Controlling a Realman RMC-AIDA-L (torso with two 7-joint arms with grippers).
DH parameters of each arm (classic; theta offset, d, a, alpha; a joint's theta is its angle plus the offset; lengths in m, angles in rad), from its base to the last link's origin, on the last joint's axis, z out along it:
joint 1: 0 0.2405 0 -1.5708
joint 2: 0 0 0 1.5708
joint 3: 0 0.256 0 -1.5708
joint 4: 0 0 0 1.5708
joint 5: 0 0.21 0 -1.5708
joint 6: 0 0 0 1.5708
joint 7: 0 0.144 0 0
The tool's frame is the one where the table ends.
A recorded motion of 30 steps. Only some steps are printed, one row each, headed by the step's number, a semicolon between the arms.
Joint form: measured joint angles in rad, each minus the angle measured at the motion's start. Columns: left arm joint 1, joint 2, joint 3, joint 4, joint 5, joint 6, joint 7; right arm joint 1, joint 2, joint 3, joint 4, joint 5, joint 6, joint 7.
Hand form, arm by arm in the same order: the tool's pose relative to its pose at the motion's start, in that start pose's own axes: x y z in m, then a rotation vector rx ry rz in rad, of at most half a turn. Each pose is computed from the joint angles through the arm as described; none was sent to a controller.
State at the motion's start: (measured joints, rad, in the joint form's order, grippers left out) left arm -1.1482 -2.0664 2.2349 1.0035 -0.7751 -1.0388 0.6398; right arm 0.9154 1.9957 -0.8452 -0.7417 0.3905 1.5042 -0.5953
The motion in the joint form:
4: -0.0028 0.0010 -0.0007 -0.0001 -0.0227 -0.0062 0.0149; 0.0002 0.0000 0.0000 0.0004 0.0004 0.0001 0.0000
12: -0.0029 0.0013 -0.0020 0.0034 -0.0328 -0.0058 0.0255; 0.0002 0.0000 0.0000 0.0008 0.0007 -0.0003 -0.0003
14: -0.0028 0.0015 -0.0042 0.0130 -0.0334 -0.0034 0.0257; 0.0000 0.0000 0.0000 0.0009 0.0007 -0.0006 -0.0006
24: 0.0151 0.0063 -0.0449 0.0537 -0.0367 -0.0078 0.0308; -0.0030 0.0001 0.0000 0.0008 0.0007 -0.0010 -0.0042
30: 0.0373 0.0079 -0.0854 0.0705 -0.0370 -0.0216 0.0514; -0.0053 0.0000 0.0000 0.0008 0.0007 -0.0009 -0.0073
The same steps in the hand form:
4: 0.0014 0.0019 -0.0006 -0.0171 0.0069 0.0049; 0.0000 0.0001 0.0001 -0.0006 0.0001 0.0000
12: 0.0031 0.0027 -0.0013 -0.0227 0.0159 0.0115; 0.0000 0.0001 0.0001 -0.0008 -0.0001 -0.0001
14: 0.0059 0.0027 -0.0028 -0.0197 0.0266 0.0155; 0.0000 0.0000 0.0002 -0.0007 -0.0002 -0.0002
24: 0.0114 -0.0007 -0.0110 -0.0135 0.0740 -0.0044; 0.0011 -0.0007 0.0006 -0.0007 0.0006 -0.0011
30: 0.0090 -0.0035 -0.0150 -0.0168 0.0952 -0.0244; 0.0020 -0.0013 0.0008 -0.0008 0.0015 -0.0021

